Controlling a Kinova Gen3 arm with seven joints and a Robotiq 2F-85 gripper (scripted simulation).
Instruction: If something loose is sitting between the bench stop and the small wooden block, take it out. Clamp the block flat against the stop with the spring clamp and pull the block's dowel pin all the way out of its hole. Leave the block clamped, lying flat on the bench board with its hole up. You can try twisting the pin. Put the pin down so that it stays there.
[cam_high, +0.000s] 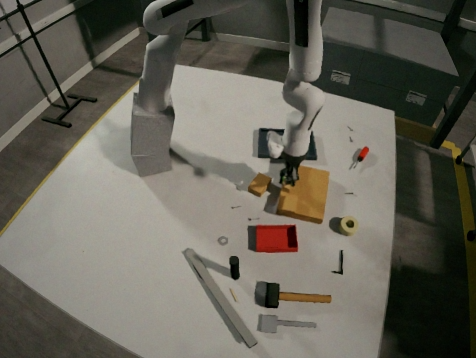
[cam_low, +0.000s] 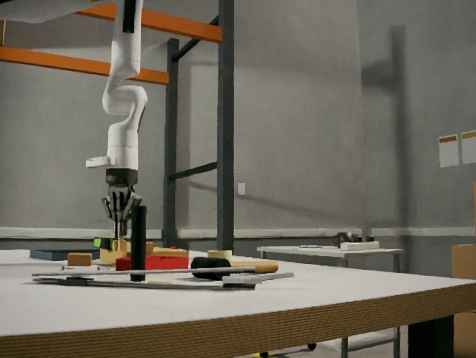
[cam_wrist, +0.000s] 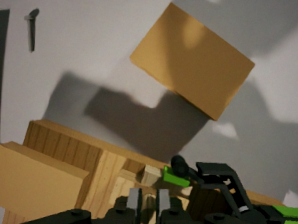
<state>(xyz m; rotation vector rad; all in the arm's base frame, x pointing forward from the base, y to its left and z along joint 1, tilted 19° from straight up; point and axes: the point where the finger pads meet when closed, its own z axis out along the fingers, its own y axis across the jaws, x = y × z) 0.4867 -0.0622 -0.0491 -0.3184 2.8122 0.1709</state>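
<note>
Right now the dowel pin is 20 mm below my hand. Round my hand: pale wooden block 40 mm below; then wooden bench board 60 mm below, 60 mm ahead; then tan wooden block 90 mm behind, 70 mm below, 10 mm to the left.
</note>
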